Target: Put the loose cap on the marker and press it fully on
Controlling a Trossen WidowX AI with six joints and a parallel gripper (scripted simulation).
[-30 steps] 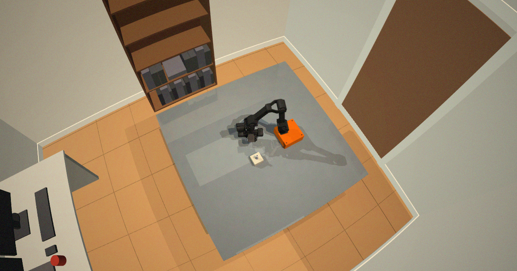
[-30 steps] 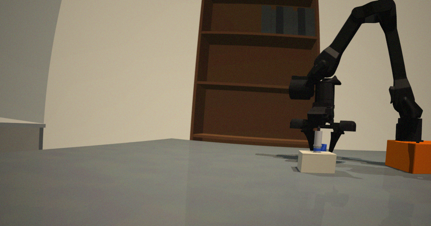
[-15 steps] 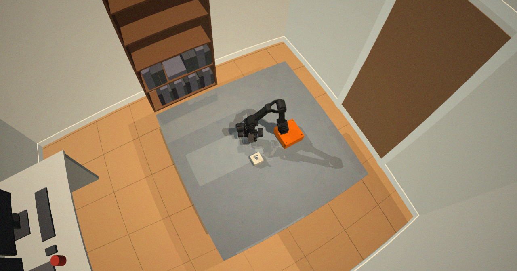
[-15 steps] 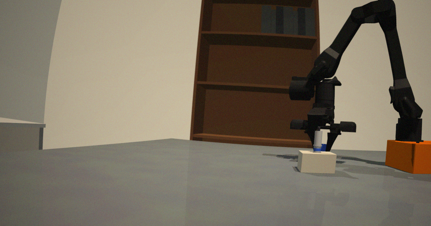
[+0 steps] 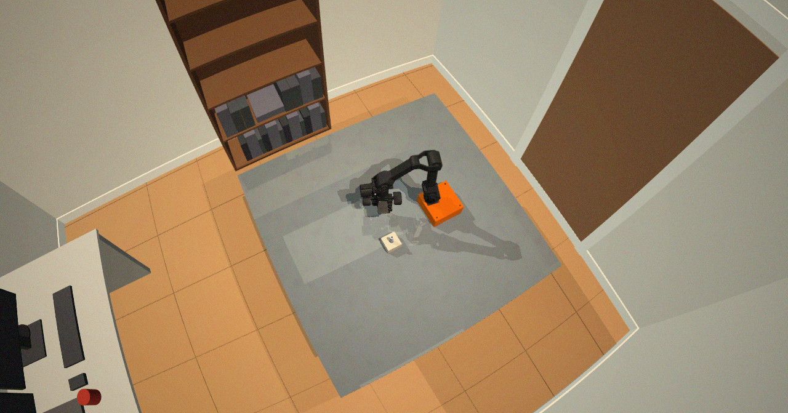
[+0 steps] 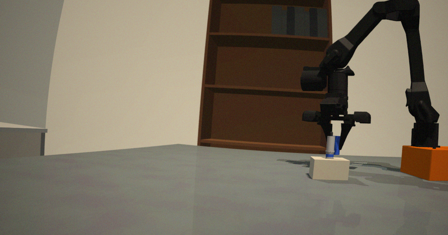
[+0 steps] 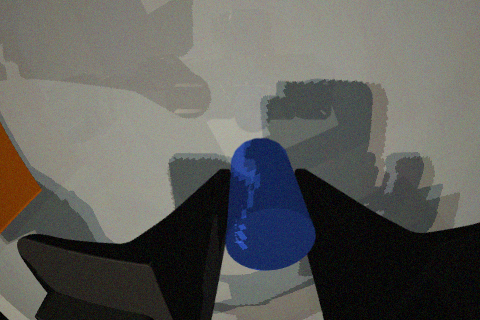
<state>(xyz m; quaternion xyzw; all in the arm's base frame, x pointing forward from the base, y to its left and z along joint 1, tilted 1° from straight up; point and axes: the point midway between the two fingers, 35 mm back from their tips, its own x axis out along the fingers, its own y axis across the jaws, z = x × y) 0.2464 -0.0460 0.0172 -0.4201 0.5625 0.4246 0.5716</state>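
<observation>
My gripper tip is now 10 mm short of the cream holder block, 190 mm to the right of it and 30 mm above it. The rest, counted from my gripper tip: blue cap: 10 mm above.
</observation>
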